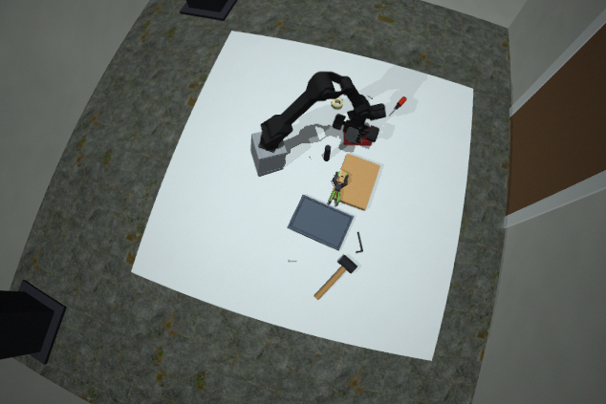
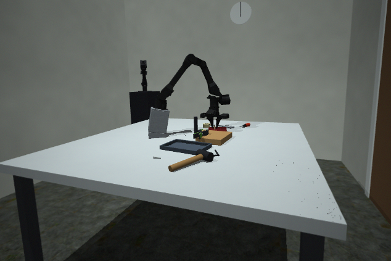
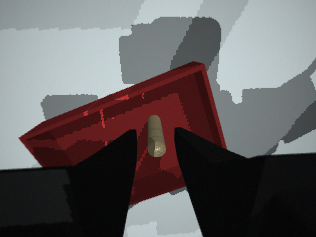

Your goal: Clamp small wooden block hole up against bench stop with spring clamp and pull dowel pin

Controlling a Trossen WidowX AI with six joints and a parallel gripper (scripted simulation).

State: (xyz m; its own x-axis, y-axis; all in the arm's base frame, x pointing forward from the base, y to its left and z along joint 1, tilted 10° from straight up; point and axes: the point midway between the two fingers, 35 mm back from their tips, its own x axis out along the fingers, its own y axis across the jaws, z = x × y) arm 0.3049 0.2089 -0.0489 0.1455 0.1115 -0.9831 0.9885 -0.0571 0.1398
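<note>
The dowel pin lies 4 cm below my hand. From my hand the other things lie so: scraper (3 cm ahead, 18 cm to the left, 6 cm below); then small wooden block (1 cm ahead, 20 cm to the right, 2 cm below); then red tray (2 cm ahead, 1 cm to the left, 5 cm below).
</note>
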